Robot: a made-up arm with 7 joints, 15 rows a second.
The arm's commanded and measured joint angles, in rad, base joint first. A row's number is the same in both.
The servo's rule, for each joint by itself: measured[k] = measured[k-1] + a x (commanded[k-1-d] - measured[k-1]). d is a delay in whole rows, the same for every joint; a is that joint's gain. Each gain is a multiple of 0.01, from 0.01 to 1. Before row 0 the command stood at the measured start. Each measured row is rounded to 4 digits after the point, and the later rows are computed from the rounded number. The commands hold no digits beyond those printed.
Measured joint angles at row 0:
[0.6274 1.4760 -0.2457 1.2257 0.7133 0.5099 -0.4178]
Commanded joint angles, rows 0 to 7:
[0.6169 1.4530 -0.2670 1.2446 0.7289 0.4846 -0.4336]
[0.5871 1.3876 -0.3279 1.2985 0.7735 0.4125 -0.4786]
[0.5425 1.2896 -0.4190 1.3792 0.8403 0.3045 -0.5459]
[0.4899 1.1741 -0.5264 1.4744 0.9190 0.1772 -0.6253]
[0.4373 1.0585 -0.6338 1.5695 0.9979 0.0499 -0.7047]
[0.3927 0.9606 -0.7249 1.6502 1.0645 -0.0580 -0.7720]
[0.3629 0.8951 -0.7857 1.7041 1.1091 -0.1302 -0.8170]
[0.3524 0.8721 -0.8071 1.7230 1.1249 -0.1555 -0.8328]
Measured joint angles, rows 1 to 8:
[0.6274 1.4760 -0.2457 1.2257 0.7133 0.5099 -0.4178]
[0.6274 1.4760 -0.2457 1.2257 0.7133 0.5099 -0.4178]
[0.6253 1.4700 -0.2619 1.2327 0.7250 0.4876 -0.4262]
[0.6177 1.4486 -0.3121 1.2570 0.7614 0.4215 -0.4540]
[0.6027 1.4073 -0.3933 1.3022 0.8206 0.3185 -0.5027]
[0.5801 1.3467 -0.4945 1.3659 0.8944 0.1942 -0.5677]
[0.5515 1.2718 -0.6004 1.4412 0.9720 0.0672 -0.6403]
[0.5197 1.1909 -0.6950 1.5185 1.0414 -0.0430 -0.7101]
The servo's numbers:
d 2
a 0.20 0.26 0.76 0.37 0.75 0.88 0.53

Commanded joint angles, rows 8 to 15:
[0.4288 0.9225 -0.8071 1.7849 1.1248 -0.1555 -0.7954]
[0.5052 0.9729 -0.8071 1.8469 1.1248 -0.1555 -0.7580]
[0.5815 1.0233 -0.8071 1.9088 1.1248 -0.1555 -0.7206]
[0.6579 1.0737 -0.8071 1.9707 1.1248 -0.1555 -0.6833]
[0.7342 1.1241 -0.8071 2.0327 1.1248 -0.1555 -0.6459]
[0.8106 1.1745 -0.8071 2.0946 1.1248 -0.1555 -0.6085]
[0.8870 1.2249 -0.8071 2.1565 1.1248 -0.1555 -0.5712]
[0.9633 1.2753 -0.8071 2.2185 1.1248 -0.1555 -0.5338]
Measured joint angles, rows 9 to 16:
[0.4883 1.1140 -0.7639 1.5872 1.0922 -0.1197 -0.7668]
[0.4611 1.0511 -0.7967 1.6374 1.1167 -0.1512 -0.8018]
[0.4546 1.0177 -0.8046 1.6920 1.1228 -0.1550 -0.7984]
[0.4647 1.0061 -0.8065 1.7493 1.1243 -0.1554 -0.7770]
[0.4881 1.0106 -0.8070 1.8083 1.1247 -0.1555 -0.7471]
[0.5221 1.0270 -0.8071 1.8684 1.1248 -0.1555 -0.7133]
[0.5645 1.0522 -0.8071 1.9292 1.1248 -0.1555 -0.6776]
[0.6137 1.0840 -0.8071 1.9904 1.1248 -0.1555 -0.6410]

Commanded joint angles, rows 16 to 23:
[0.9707 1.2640 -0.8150 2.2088 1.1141 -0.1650 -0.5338]
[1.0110 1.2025 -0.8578 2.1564 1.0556 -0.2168 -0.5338]
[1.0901 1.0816 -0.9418 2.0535 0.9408 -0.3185 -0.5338]
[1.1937 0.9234 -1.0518 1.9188 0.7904 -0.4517 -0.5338]
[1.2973 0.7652 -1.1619 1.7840 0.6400 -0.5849 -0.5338]
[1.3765 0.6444 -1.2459 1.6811 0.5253 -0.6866 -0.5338]
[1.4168 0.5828 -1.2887 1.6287 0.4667 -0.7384 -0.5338]
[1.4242 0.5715 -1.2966 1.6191 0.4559 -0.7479 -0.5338]
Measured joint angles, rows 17 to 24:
[0.6684 1.1206 -0.8071 2.0519 1.1248 -0.1555 -0.6040]
[0.7274 1.1608 -0.8071 2.1135 1.1248 -0.1555 -0.5668]
[0.7761 1.1876 -0.8131 2.1488 1.1168 -0.1639 -0.5493]
[0.8231 1.1915 -0.8471 2.1516 1.0709 -0.2105 -0.5411]
[0.8765 1.1629 -0.9191 2.1153 0.9733 -0.3055 -0.5372]
[0.9399 1.1006 -1.0200 2.0426 0.8361 -0.4342 -0.5354]
[1.0114 1.0134 -1.1278 1.9469 0.6890 -0.5668 -0.5346]
[1.0844 0.9175 -1.2176 1.8486 0.5662 -0.6722 -0.5342]

